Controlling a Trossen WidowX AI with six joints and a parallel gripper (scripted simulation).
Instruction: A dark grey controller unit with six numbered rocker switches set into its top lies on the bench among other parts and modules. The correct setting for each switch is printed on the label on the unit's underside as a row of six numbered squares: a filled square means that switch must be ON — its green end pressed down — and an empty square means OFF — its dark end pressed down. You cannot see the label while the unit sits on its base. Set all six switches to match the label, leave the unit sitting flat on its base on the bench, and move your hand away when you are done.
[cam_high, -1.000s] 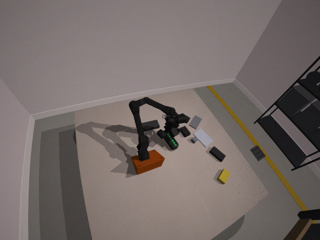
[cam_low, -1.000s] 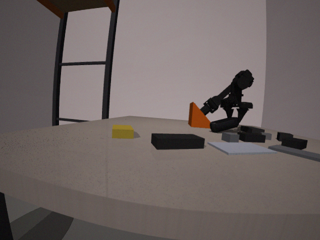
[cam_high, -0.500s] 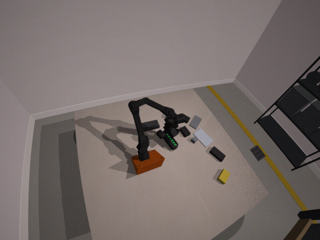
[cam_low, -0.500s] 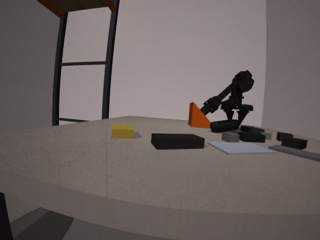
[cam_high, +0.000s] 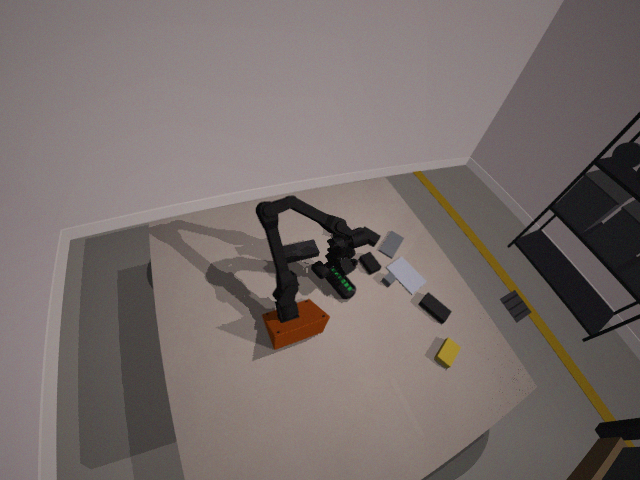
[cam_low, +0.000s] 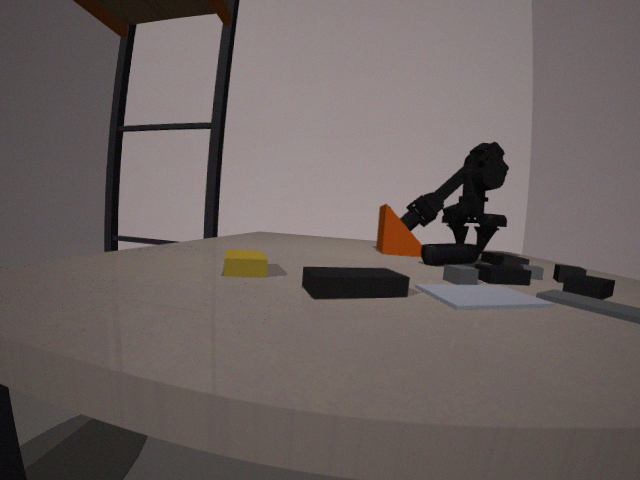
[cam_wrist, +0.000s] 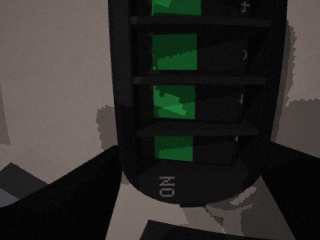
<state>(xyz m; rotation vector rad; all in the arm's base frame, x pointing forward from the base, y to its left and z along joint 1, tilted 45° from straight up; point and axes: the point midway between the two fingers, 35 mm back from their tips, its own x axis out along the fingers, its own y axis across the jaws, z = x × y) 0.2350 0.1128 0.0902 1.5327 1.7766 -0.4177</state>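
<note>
The small black block lies 20 cm ahead of my gripper tip, 2 cm below it and 1 cm to the right of it. The rest, counted from my gripper tip: small grey block (24 cm ahead, 11 cm to the right, 2 cm below); grey plate (36 cm ahead, 6 cm to the left, 3 cm below); pale flat sheet (34 cm ahead, 11 cm to the right, 3 cm below).
</note>
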